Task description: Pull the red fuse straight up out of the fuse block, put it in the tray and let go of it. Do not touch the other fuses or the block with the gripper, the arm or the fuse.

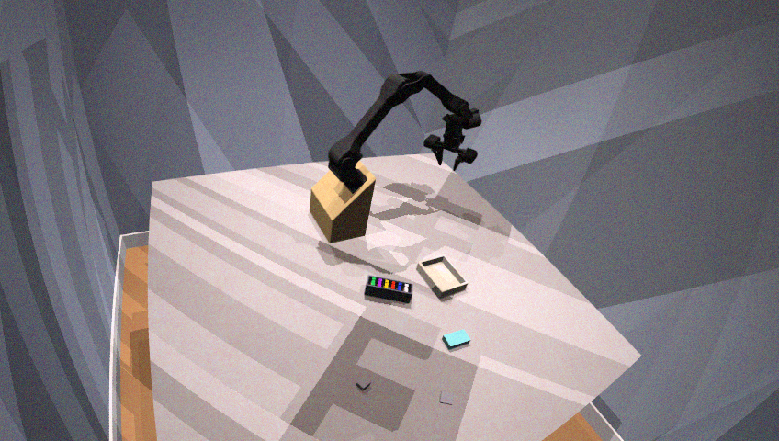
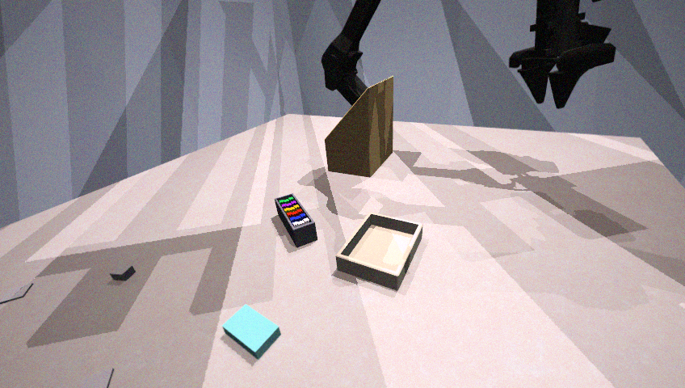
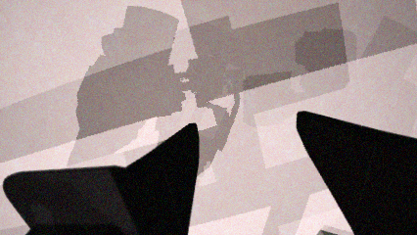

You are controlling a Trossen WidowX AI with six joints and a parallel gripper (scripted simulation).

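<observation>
My gripper tip is now 400 mm to the left of the red fuse, 320 mm short of it and 150 mm above it. Round my gripper tip: cyan slab (530 mm ahead, 330 mm to the right, 170 mm below); beige tray (330 mm ahead, 230 mm to the right, 170 mm below); small grey piece (610 mm to the right, 540 mm ahead, 170 mm below).
</observation>
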